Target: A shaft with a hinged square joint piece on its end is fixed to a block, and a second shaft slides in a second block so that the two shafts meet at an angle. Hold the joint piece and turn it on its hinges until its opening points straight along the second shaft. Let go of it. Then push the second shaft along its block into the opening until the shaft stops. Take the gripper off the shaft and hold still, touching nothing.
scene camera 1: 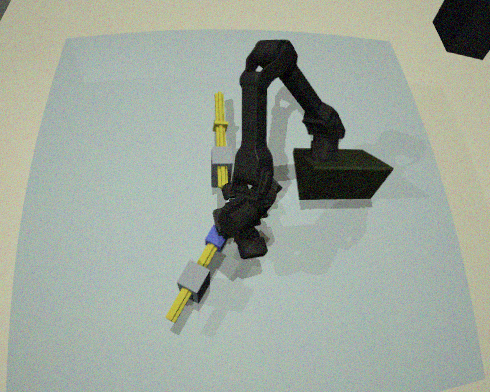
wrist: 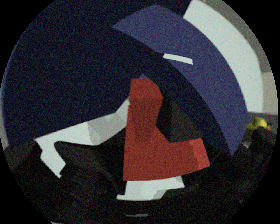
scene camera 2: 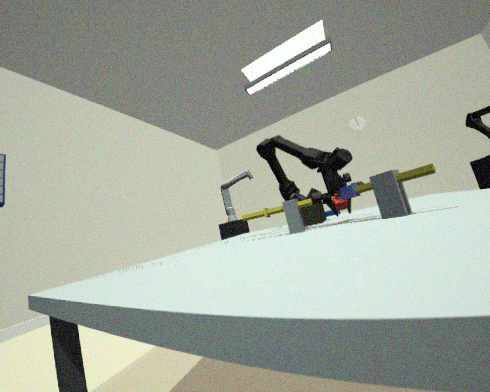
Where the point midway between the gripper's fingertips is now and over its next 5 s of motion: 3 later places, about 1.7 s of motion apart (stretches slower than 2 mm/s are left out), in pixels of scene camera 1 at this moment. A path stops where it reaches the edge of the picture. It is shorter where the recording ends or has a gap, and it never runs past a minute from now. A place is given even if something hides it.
My gripper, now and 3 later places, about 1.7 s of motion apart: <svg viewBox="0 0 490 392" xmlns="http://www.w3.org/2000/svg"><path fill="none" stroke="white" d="M233 233L237 216L231 211L233 186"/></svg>
